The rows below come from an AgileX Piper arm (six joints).
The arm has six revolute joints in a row. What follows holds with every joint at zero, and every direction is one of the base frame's.
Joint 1 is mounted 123 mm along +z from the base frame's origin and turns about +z.
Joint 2 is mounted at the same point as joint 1 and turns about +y.
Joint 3 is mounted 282.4 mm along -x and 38.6 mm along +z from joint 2 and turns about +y.
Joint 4 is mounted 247.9 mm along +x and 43.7 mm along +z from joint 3 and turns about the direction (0.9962, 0, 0.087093).
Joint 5 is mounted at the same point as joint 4 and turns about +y.
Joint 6 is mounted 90.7 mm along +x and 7.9 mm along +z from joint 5 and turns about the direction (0.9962, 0, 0.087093).
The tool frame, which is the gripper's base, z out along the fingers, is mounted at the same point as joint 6; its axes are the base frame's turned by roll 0, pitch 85 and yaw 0 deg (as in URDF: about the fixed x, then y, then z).
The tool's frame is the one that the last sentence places.
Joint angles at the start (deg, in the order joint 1, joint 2, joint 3, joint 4, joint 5, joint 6):
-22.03 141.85 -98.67 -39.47 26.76 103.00
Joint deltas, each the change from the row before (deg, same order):
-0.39 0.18 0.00 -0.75 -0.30 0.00
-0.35 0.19 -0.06 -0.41 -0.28 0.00
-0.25 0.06 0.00 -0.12 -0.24 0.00
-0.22 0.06 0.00 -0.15 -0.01 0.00
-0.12 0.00 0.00 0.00 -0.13 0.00
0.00 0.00 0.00 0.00 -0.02 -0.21
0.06 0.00 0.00 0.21 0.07 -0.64
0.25 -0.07 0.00 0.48 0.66 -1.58
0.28 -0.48 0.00 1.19 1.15 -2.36
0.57 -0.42 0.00 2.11 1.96 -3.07
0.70 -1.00 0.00 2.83 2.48 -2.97
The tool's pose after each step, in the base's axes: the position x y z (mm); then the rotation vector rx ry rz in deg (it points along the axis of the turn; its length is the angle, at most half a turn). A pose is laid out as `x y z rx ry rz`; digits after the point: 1 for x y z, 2 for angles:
453.4 -215.4 53.0 105.45 100.19 -5.01
452.5 -218.3 51.9 105.25 100.15 -5.19
451.8 -220.2 51.5 105.24 100.01 -5.14
450.9 -222.0 51.0 105.31 99.94 -5.35
450.7 -222.9 51.1 105.33 99.82 -5.26
450.7 -222.9 51.1 105.14 100.01 -5.32
450.8 -222.3 51.0 104.79 100.56 -5.49
450.8 -220.4 51.1 104.05 102.02 -6.36
450.7 -218.0 54.4 103.39 103.64 -7.32
450.3 -213.0 56.5 103.27 105.97 -8.61
450.0 -206.4 63.1 103.87 107.81 -9.35

